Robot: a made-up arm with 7 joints.
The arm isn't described. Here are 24 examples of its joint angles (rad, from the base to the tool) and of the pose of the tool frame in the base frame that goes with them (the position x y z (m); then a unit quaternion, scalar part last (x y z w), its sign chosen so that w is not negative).
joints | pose
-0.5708 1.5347 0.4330 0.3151 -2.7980 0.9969 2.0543 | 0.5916 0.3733 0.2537 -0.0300 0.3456 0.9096 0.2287
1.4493 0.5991 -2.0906 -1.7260 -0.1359 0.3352 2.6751 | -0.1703 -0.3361 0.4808 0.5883 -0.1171 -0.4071 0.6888
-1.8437 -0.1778 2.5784 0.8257 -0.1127 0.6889 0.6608 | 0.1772 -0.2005 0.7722 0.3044 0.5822 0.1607 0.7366
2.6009 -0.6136 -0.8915 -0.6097 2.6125 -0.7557 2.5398 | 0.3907 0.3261 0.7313 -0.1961 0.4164 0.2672 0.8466
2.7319 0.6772 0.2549 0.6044 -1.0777 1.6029 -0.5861 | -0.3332 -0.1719 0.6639 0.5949 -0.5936 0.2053 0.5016
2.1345 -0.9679 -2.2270 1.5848 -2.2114 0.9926 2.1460 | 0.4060 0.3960 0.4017 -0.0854 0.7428 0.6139 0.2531
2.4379 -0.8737 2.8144 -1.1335 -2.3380 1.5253 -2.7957 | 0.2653 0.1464 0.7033 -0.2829 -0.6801 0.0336 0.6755
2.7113 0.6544 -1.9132 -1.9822 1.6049 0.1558 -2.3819 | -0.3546 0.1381 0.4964 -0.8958 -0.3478 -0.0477 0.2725
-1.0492 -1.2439 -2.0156 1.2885 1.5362 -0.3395 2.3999 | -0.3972 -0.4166 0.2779 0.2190 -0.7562 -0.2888 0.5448
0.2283 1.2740 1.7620 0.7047 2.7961 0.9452 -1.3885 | 0.5634 -0.1882 0.5096 -0.5012 0.3896 -0.7157 0.2911
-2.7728 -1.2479 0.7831 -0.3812 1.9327 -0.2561 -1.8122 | 0.6751 -0.2720 0.4038 0.4328 -0.4722 0.7130 0.2854
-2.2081 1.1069 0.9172 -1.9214 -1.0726 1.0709 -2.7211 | -0.2960 0.1217 0.4986 0.0795 -0.6650 -0.1471 0.7279
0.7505 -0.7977 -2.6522 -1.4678 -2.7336 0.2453 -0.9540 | -0.1614 0.0966 0.7324 0.2779 -0.1556 0.3082 0.8965
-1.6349 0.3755 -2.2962 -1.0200 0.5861 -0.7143 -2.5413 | 0.2171 0.3007 0.6639 -0.3779 0.7349 0.1810 0.5333
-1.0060 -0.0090 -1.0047 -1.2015 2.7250 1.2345 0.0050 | 0.1754 -0.1590 0.7060 0.7349 0.3315 0.3311 0.4904
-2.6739 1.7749 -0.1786 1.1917 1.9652 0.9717 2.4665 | -0.4183 0.2887 -0.0804 -0.2390 -0.7526 -0.6026 0.1157
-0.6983 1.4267 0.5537 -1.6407 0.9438 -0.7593 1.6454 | 0.2086 0.3686 0.4569 -0.1587 -0.5161 -0.3851 0.7485
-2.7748 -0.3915 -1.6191 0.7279 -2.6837 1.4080 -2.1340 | 0.2456 -0.1047 0.8594 -0.5517 0.3203 -0.6529 0.4084
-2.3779 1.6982 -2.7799 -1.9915 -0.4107 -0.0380 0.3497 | -0.1420 0.3126 -0.0544 0.7297 0.4287 0.3677 0.3854
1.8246 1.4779 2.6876 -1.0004 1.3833 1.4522 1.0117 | 0.0042 -0.5576 0.1716 0.4020 -0.1732 0.7759 0.4544
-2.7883 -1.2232 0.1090 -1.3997 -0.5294 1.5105 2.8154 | 0.5931 -0.2230 0.2001 0.3181 0.1023 0.3578 0.8720
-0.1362 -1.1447 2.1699 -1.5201 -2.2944 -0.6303 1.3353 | -0.4760 0.1936 0.4969 -0.6441 -0.3025 -0.2022 0.6729
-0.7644 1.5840 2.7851 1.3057 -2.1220 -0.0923 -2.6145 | 0.3937 0.3933 0.4157 -0.1696 0.2753 -0.9305 0.1721
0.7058 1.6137 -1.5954 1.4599 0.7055 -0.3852 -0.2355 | 0.5125 -0.1474 0.2254 0.4277 0.1755 0.8585 0.2221
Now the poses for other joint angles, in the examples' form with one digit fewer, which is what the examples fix.
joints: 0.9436 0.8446 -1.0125 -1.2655 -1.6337 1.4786 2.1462
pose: 0.046 -0.293 0.665 -0.599 0.013 -0.116 0.792
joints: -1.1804 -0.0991 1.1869 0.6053 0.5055 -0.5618 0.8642
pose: 0.063 -0.063 0.904 -0.300 0.083 -0.054 0.949
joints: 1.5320 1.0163 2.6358 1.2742 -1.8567 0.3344 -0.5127
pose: -0.042 -0.391 0.669 -0.013 -0.214 -0.435 0.875
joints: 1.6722 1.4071 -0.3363 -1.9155 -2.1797 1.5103 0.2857
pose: -0.060 -0.287 0.404 -0.234 0.636 0.421 0.604
